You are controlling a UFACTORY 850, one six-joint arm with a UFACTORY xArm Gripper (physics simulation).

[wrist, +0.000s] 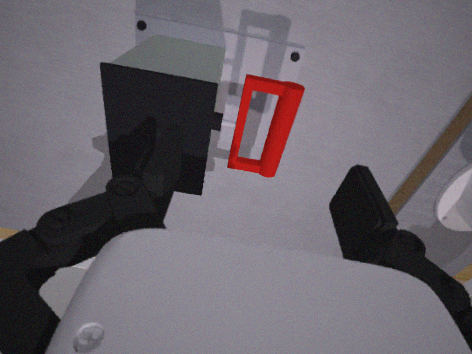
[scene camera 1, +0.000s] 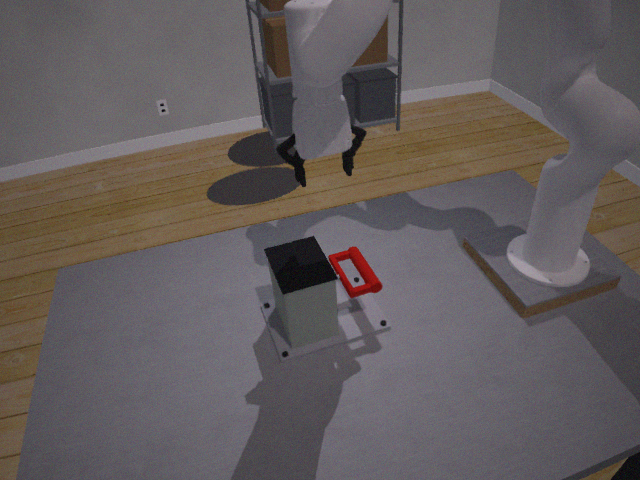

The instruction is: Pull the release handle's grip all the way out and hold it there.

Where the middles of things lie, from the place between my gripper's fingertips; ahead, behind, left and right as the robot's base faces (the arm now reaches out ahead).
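So you can picture it, the light base plate (scene camera 1: pixel 358 317) is 7 cm to the left of my hand and 6 cm ahead of it, and it's 29 cm below it.
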